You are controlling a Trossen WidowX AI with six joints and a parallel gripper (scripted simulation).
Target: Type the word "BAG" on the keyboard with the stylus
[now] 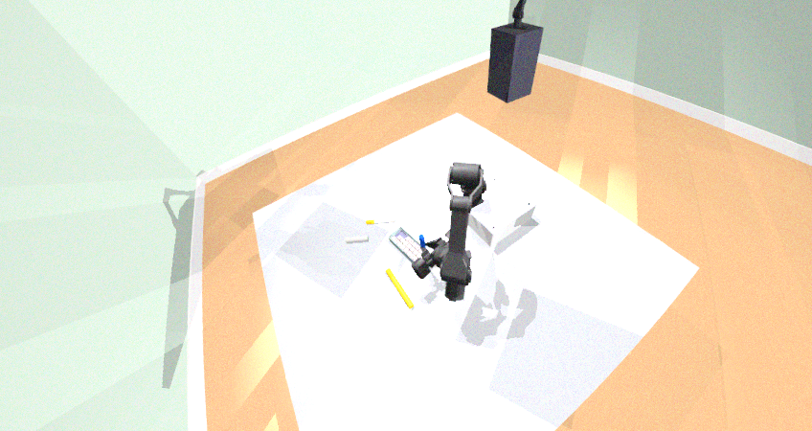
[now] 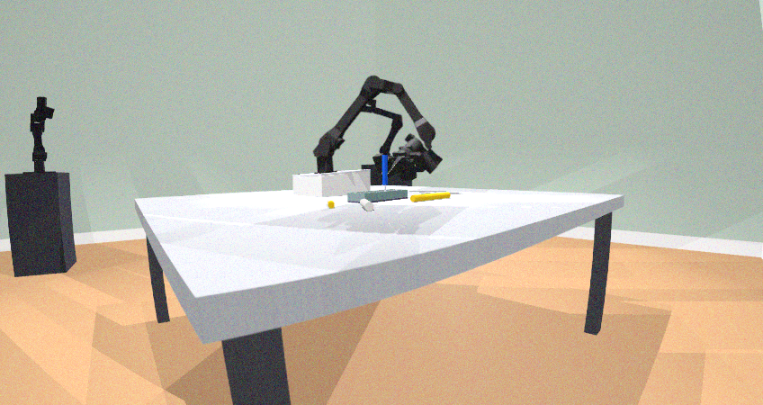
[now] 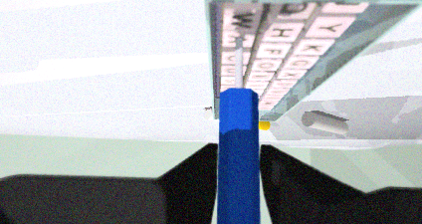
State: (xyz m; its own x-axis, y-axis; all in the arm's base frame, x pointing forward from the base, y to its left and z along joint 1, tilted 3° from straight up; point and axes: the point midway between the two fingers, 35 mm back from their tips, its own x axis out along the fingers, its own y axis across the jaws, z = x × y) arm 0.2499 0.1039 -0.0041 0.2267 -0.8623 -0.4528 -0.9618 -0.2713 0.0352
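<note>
The key lies 6 cm below my gripper tip. The rest, counted from my gripper tip: yellow cylinder 14 cm ahead, 7 cm to the left, 6 cm below; then stylus 1 cm below; then thin white tip 5 cm below.
</note>
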